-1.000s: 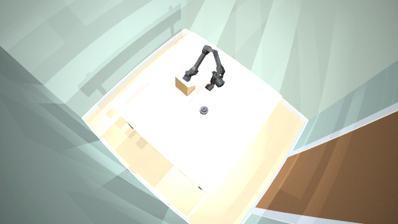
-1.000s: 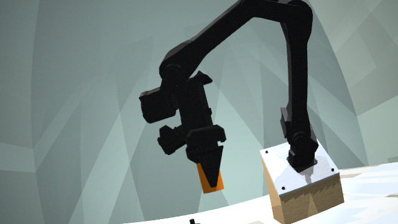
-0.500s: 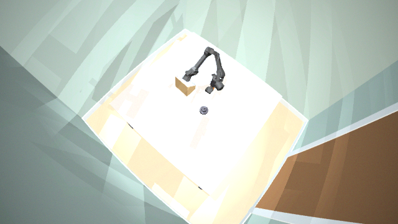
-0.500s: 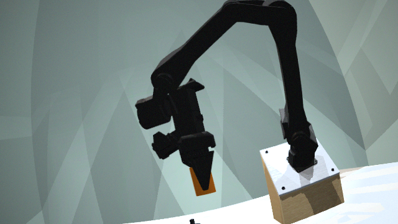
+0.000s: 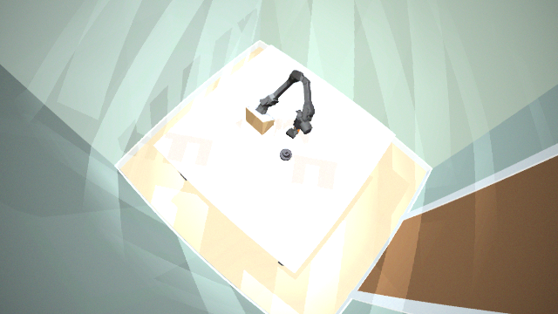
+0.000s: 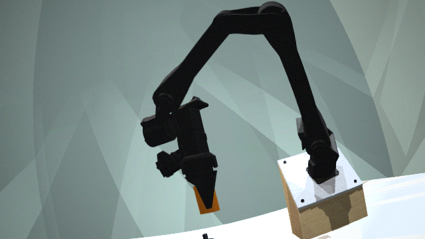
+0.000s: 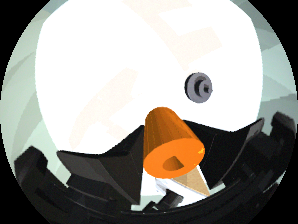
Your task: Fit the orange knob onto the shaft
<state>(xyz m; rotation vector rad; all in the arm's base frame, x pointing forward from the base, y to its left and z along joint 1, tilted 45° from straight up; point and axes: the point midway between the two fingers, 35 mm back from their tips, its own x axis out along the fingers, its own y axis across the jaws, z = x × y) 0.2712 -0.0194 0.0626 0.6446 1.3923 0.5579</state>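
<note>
My gripper tip is 130 mm to the left of the dark shaft, 100 mm above it and 20 mm short of it. From my gripper tip the other things lie so: orange knob: 20 mm above.
</note>
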